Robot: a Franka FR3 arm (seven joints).
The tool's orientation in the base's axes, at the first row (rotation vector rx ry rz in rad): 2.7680 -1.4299 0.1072
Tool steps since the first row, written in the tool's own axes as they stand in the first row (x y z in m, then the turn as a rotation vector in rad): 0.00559 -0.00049 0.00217 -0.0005 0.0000 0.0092; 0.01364 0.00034 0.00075 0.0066 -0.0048 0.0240; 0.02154 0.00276 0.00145 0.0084 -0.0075 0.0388; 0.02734 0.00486 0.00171 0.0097 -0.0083 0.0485; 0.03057 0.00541 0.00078 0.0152 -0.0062 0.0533; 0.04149 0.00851 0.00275 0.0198 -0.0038 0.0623; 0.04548 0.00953 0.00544 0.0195 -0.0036 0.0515
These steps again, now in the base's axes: 0.00373 -0.00438 -0.00176 0.0002 -0.0001 -0.0092; 0.00763 -0.01133 0.00023 0.0089 -0.0039 -0.0234; 0.01025 -0.01920 0.00008 0.0129 -0.0046 -0.0380; 0.01190 -0.02515 0.00022 0.0148 -0.0057 -0.0476; 0.01326 -0.02805 0.00137 0.0165 -0.0116 -0.0520; 0.01714 -0.03883 0.00017 0.0176 -0.0172 -0.0607; 0.01874 -0.04281 -0.00224 0.0168 -0.0165 -0.0499
